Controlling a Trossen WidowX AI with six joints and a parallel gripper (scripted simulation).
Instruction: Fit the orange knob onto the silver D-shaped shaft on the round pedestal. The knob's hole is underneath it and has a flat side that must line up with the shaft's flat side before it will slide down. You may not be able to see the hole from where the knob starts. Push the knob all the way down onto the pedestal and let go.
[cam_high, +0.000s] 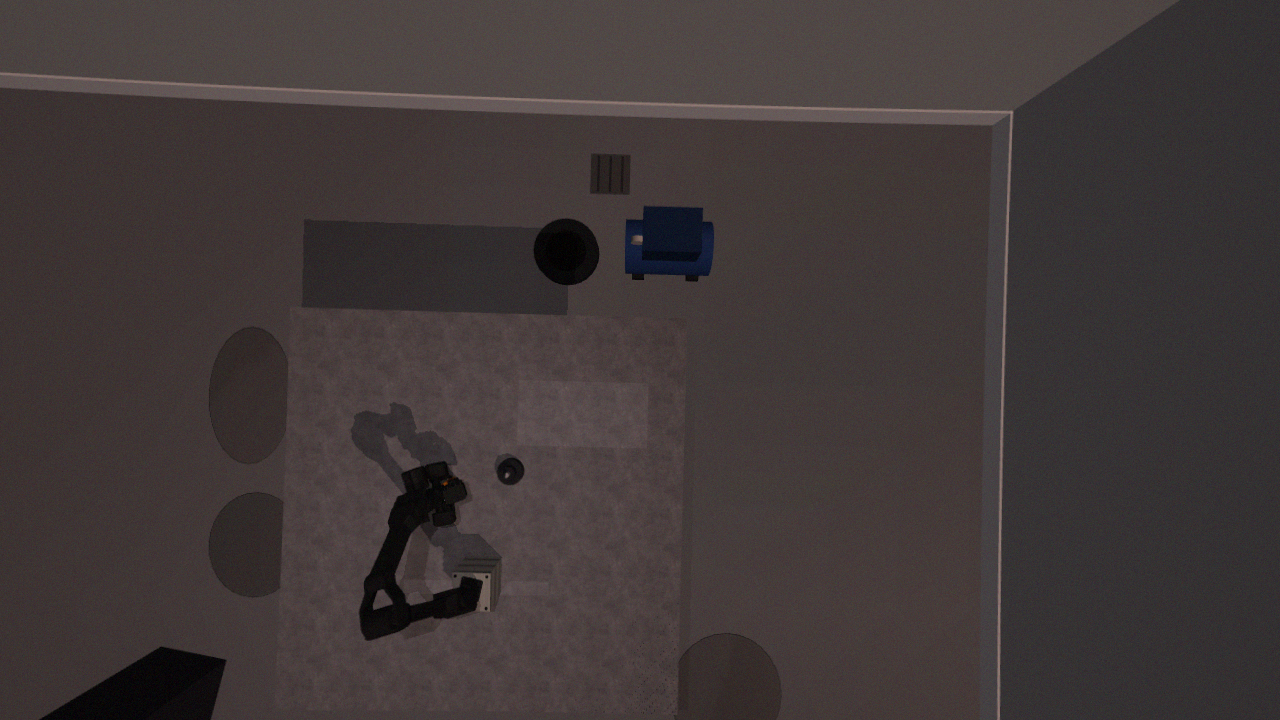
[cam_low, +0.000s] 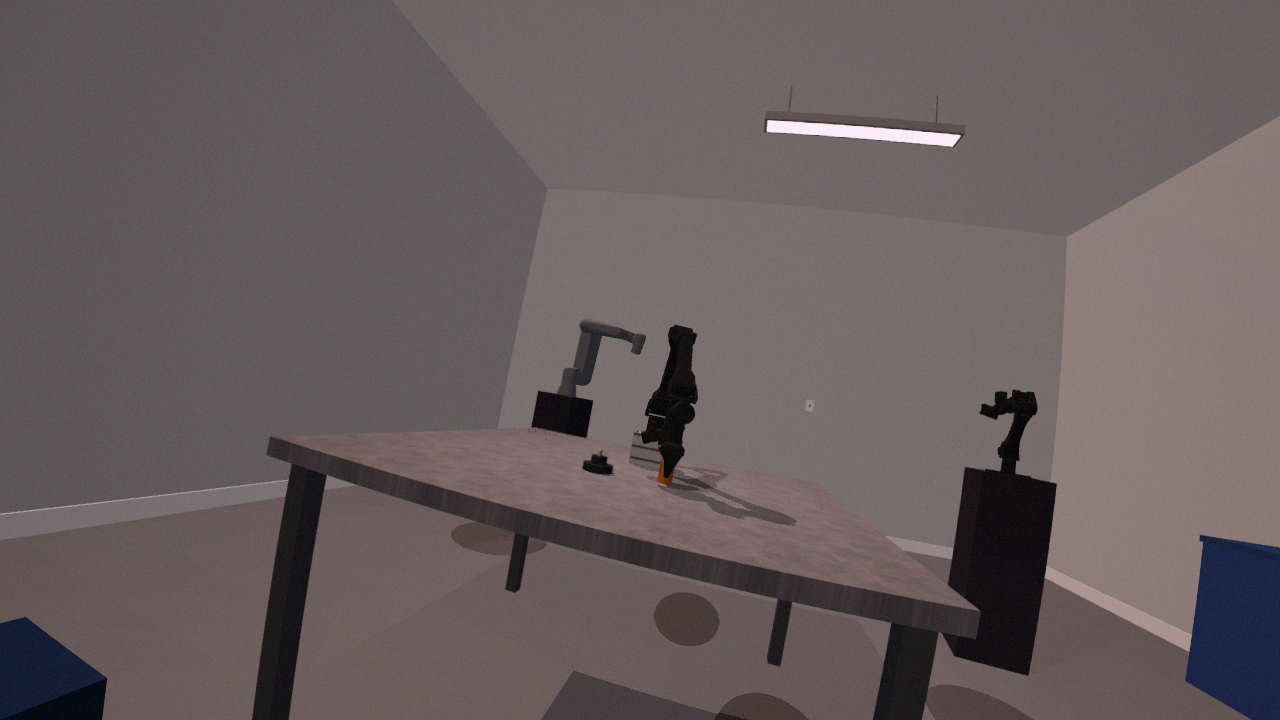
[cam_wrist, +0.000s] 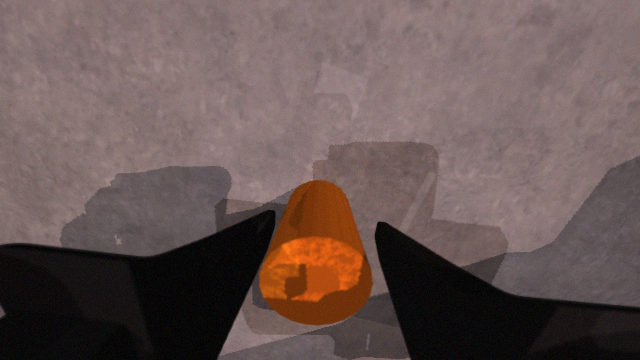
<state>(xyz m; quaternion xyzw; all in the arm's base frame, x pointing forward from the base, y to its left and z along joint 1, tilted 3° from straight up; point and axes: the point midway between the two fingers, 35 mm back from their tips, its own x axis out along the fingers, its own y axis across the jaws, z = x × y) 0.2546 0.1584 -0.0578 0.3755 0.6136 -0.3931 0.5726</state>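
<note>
My gripper tip is 30 mm below the orange knob. Round my gripper tip: round pedestal 90 mm ahead, 170 mm to the right, 10 mm above.
</note>
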